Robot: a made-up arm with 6 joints. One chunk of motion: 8 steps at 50 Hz.
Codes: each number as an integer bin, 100 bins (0 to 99) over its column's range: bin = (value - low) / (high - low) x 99, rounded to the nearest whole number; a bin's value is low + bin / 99 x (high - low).
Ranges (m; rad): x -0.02..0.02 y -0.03..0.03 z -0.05..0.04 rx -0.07..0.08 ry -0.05..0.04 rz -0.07..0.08
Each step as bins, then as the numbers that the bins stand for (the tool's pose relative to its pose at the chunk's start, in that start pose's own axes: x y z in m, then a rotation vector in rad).
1 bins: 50 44 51 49 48 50
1 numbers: 0.0002 -0.0033 -0.0036 0.0042 -0.0064 0.0058
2 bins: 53 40 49 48 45 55
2 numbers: 0.0014 -0.0058 -0.0055 0.0027 -0.0091 0.0133
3 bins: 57 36 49 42 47 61
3 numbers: 0.0030 -0.0082 -0.0055 -0.0064 -0.0073 0.0224
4 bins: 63 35 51 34 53 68
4 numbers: 0.0055 -0.0088 -0.0036 -0.0185 -0.0018 0.0330
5 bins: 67 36 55 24 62 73
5 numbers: 0.0071 -0.0082 0.0000 -0.0336 0.0064 0.0406
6 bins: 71 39 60 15 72 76
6 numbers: 0.0087 -0.0064 0.0045 -0.0473 0.0155 0.0452
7 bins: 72 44 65 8 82 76
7 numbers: 0.0091 -0.0033 0.0091 -0.0579 0.0245 0.0452
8 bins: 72 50 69 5 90 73
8 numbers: 0.0091 0.0003 0.0127 -0.0624 0.0318 0.0406
